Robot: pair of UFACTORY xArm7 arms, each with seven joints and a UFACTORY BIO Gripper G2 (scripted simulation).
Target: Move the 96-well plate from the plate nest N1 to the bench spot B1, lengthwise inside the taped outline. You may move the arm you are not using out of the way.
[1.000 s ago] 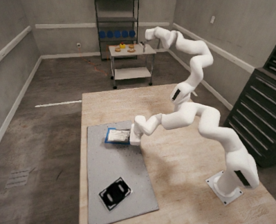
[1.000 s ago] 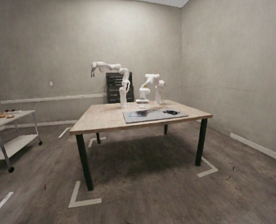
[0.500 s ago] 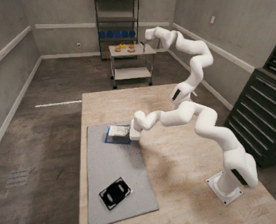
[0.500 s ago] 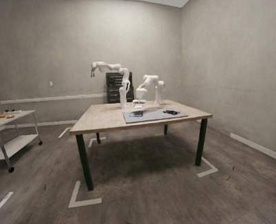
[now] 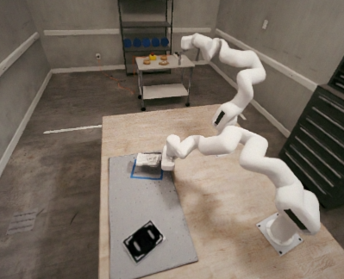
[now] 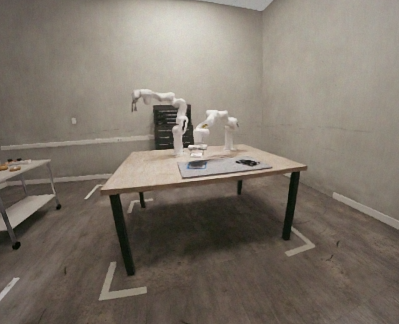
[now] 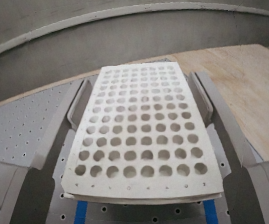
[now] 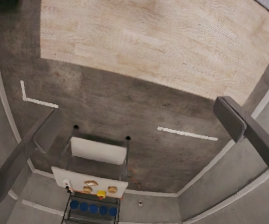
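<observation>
Now: the white 96-well plate 1 cm below my left hand. The rest, counted from my left hand: black plate nest: 41 cm to the left, 10 cm ahead, 9 cm below.
</observation>
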